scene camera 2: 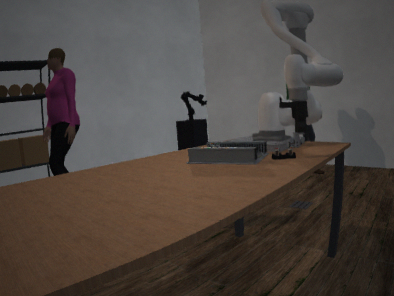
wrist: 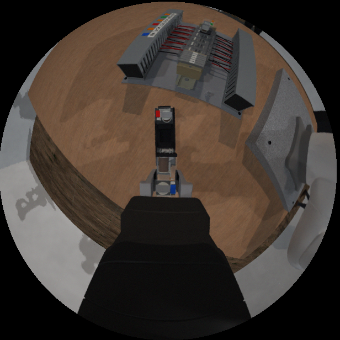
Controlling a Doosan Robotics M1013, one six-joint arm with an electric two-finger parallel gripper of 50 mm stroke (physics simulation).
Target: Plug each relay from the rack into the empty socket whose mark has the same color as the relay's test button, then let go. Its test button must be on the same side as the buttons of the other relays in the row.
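Places are measured from the arm's base along level axes (x back, y up, z left), in metres.
Pixels of known places: gripper, fingertip midpoint: [scene camera 2: 296, 147]; arm's base, link origin: [scene camera 2: 272, 139].
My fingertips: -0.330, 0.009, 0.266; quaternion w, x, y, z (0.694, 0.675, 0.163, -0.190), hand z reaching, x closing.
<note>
For each thing: its middle in the pictures, then the offset to it from my fingertips, as dx, dy, dz.
- black rack, body centre: [scene camera 2: 283, 155] -0.035, -0.034, -0.052
- Left duct, body centre: [scene camera 2: 222, 154] -0.189, -0.012, -0.278
My gripper [wrist: 165, 175] [scene camera 2: 299, 140] is shut on a relay [wrist: 163, 188] with a blue test button, which shows on the right in the wrist view. The gripper holds it in the air near the black rack [wrist: 157, 135] [scene camera 2: 284, 157]. A relay [wrist: 165, 115] with a red test button stands at the rack's far end. Parts at the rack's near end are too small to tell. The socket row [wrist: 199, 46] is on the panel [wrist: 150, 85]; relays [wrist: 206, 25] with small green and orange buttons stand at its far end. The held relay's lower end is unclear.
Left duct [wrist: 134, 53] [scene camera 2: 222, 155] carries colored marks, blue nearest. Right duct [wrist: 244, 67] flanks the sockets. Red and black wires run between ducts and sockets. Beige terminal blocks [wrist: 189, 71] sit at the row's near end. A grey base plate [wrist: 267, 132] lies at the right.
</note>
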